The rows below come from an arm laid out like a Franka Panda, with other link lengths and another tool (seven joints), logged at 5 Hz.
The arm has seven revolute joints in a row. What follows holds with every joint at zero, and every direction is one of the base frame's. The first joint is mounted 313.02 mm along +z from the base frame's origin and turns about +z. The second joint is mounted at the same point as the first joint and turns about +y. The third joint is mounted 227.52 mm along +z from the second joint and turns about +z. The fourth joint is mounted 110.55 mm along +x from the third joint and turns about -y. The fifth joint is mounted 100.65 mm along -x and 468.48 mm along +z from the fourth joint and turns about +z. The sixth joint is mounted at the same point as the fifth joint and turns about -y. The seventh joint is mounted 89.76 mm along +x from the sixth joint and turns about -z. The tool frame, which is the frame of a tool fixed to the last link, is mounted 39 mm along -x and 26 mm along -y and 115.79 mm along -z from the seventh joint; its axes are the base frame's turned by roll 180, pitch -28 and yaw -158.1 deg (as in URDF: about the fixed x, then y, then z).
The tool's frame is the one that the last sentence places.
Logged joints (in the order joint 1, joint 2, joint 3, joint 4, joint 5, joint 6, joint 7), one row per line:
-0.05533, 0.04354, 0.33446, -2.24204, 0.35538, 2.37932, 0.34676
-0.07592, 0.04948, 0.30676, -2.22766, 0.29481, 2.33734, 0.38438
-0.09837, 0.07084, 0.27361, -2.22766, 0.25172, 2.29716, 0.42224
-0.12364, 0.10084, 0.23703, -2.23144, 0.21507, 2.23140, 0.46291
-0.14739, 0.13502, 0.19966, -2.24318, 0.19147, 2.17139, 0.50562
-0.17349, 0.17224, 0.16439, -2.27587, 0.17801, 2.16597, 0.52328
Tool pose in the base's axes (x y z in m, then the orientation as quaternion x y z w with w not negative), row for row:
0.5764, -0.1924, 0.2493, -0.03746, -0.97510, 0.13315, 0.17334
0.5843, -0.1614, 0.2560, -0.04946, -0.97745, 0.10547, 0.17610
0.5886, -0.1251, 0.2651, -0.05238, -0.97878, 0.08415, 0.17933
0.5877, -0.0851, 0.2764, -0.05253, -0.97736, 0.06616, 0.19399
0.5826, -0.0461, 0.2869, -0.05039, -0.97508, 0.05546, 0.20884
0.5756, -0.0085, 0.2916, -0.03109, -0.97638, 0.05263, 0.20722
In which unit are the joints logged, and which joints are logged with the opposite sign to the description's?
The joints are logged in radians. Opposite sign: joint 1, joint 2, joint 3, joint 5.
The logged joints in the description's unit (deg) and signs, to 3 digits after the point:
3.170, -2.495, -19.163, -128.459, -20.362, 136.325, 19.868
4.350, -2.835, -17.576, -127.636, -16.891, 133.920, 22.023
5.636, -4.059, -15.677, -127.636, -14.422, 131.618, 24.193
7.084, -5.778, -13.581, -127.852, -12.323, 127.850, 26.523
8.445, -7.736, -11.440, -128.525, -10.970, 124.411, 28.970
9.940, -9.869, -9.419, -130.398, -10.199, 124.101, 29.982

